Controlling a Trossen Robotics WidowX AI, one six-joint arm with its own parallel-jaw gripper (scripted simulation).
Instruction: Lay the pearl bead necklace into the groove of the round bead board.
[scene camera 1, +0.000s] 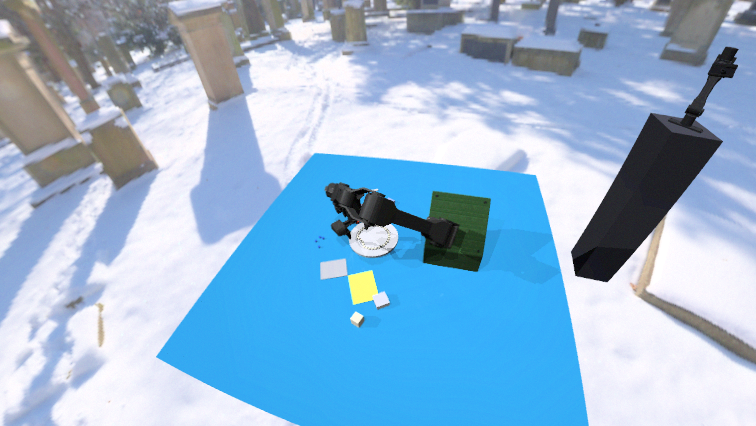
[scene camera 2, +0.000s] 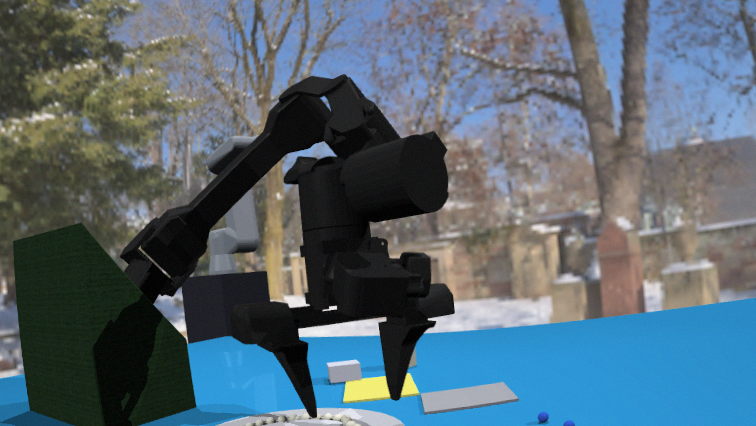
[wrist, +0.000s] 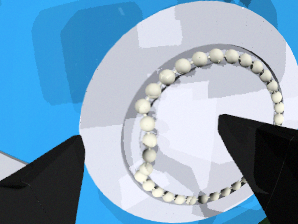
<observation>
The gripper (scene camera 2: 355, 408) is open and holds nothing. Also in view: a yellow tile (scene camera 1: 363, 286) and a round bead board (wrist: 191, 160).
The gripper also shows in the wrist view (wrist: 152, 133). The wrist view misses the yellow tile: it is out of frame.
</observation>
